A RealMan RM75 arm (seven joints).
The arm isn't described. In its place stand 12 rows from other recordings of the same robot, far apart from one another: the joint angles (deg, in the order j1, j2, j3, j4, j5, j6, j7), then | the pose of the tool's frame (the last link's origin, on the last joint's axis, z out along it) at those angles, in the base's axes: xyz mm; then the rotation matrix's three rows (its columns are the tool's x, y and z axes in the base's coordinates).
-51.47, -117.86, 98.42, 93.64, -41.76, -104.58, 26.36 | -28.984 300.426 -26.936; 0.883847 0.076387 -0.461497; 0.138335 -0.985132 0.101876; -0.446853 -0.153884 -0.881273
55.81, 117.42, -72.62, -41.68, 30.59, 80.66, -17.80 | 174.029 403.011 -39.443; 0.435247 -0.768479 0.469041; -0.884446 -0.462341 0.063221; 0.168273 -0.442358 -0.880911
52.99, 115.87, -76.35, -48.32, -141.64, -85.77, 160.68 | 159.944 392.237 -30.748; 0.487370 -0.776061 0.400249; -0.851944 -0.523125 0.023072; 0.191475 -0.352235 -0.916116
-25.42, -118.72, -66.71, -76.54, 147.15, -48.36, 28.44 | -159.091 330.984 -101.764; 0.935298 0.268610 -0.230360; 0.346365 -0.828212 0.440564; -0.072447 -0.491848 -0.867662
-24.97, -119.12, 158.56, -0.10, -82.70, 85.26, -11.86 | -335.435 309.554 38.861; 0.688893 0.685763 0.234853; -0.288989 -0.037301 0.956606; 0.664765 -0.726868 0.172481
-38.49, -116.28, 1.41, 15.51, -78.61, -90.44, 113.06 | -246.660 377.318 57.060; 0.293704 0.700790 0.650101; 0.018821 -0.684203 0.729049; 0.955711 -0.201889 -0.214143
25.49, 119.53, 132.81, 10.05, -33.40, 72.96, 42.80 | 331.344 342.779 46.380; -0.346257 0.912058 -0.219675; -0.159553 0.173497 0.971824; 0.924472 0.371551 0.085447
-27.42, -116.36, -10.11, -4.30, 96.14, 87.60, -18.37 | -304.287 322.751 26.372; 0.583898 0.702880 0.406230; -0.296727 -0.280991 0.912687; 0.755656 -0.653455 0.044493
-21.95, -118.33, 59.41, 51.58, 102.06, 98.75, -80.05 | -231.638 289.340 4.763; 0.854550 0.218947 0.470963; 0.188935 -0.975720 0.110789; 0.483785 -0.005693 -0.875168
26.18, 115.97, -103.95, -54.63, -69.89, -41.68, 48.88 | 163.081 356.660 -79.044; 0.915112 0.179537 -0.361021; 0.341301 -0.821647 0.456520; -0.214669 -0.540984 -0.813175
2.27, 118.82, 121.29, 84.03, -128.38, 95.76, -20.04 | 310.904 229.119 64.840; 0.015882 -0.987606 0.156149; -0.962110 0.027419 0.271278; -0.272197 -0.154541 -0.949750
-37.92, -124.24, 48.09, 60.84, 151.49, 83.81, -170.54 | -237.813 371.091 5.683; 0.006915 0.972316 -0.233566; 0.960807 0.058271 0.271024; 0.277132 -0.226286 -0.933805
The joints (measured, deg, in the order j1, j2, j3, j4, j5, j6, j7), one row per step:
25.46, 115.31, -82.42, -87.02, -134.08, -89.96, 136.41
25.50, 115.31, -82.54, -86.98, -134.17, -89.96, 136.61
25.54, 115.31, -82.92, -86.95, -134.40, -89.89, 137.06
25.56, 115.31, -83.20, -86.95, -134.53, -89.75, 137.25
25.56, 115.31, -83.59, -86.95, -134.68, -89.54, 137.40
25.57, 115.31, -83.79, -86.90, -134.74, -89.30, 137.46
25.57, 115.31, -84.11, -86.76, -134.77, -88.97, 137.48
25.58, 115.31, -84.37, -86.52, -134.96, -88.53, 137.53
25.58, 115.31, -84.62, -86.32, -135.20, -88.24, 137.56
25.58, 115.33, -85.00, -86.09, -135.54, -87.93, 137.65
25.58, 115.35, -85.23, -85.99, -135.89, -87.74, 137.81
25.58, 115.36, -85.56, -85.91, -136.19, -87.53, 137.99
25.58, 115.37, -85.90, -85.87, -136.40, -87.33, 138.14
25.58, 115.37, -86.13, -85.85, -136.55, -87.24, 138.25
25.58, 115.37, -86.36, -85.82, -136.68, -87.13, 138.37
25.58, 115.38, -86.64, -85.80, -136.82, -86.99, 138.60
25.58, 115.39, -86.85, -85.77, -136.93, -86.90, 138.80
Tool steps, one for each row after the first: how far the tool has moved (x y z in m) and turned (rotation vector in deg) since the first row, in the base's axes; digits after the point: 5 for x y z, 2 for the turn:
0.00002, -0.00005, -0.00041, -0.03, -0.10, -0.14
0.00003, -0.00033, -0.00156, -0.09, -0.36, -0.39
-0.00015, -0.00038, -0.00237, -0.10, -0.51, -0.40
-0.00033, -0.00052, -0.00353, -0.14, -0.71, -0.32
-0.00045, -0.00029, -0.00420, -0.07, -0.77, -0.25
-0.00042, -0.00017, -0.00544, -0.08, -0.83, -0.15
0.00024, 0.00042, -0.00648, 0.08, -0.99, -0.16
0.00106, 0.00071, -0.00742, 0.14, -1.23, -0.18
0.00202, 0.00080, -0.00886, 0.14, -1.60, -0.22
0.00274, 0.00098, -0.00958, 0.24, -1.92, -0.32
0.00322, 0.00098, -0.01058, 0.28, -2.23, -0.36
0.00334, 0.00089, -0.01163, 0.27, -2.46, -0.32
0.00348, 0.00075, -0.01229, 0.24, -2.65, -0.32
0.00359, 0.00062, -0.01299, 0.22, -2.80, -0.32
0.00359, 0.00046, -0.01387, 0.22, -2.95, -0.38
0.00366, 0.00030, -0.01457, 0.21, -3.06, -0.48

